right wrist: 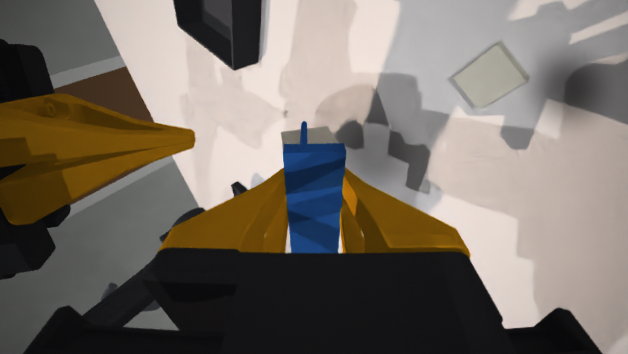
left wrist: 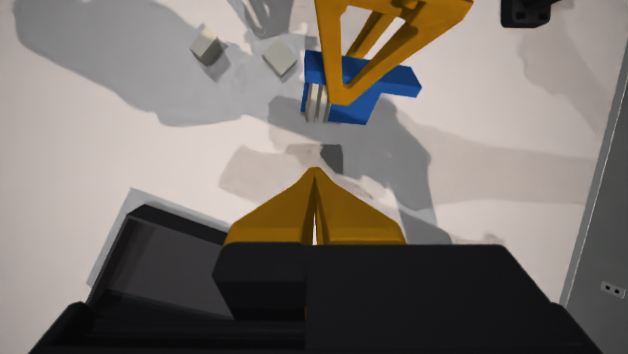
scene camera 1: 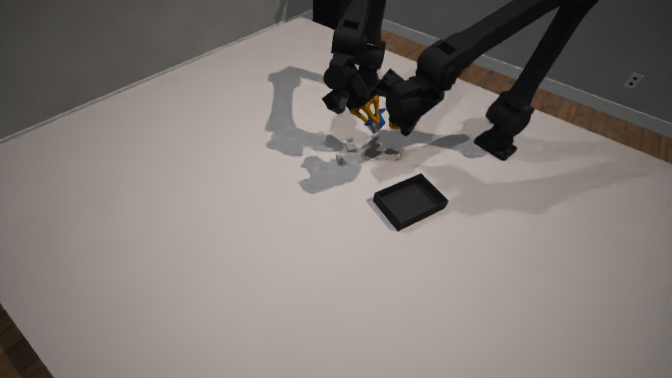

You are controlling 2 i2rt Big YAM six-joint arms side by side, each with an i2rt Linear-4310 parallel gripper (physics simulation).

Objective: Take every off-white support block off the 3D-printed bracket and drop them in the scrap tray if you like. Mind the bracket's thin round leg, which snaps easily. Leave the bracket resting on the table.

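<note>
A blue bracket [scene camera 1: 382, 119] [left wrist: 356, 111] [right wrist: 315, 200] is held above the table by my right gripper [left wrist: 336, 91] [right wrist: 314, 177], which is shut on it. Off-white support pieces [left wrist: 317, 104] sit against the bracket, side by side in the left wrist view; an off-white piece [right wrist: 322, 135] shows beyond its end in the right wrist view. The thin round leg [right wrist: 303, 132] sticks out there. Two loose off-white blocks [scene camera 1: 351, 146] [left wrist: 206, 46] lie on the table. My left gripper [scene camera 1: 395, 126] [left wrist: 314, 175] [right wrist: 194, 138] is shut and empty, beside the bracket and apart from it.
The black scrap tray [scene camera 1: 422, 218] [left wrist: 175, 219] [right wrist: 246, 45] stands on the table, in front of the arms in the scene view. The two arms are close together above the table, with the left arm's base [scene camera 1: 495, 145] at the right. Grey walls stand beyond the table.
</note>
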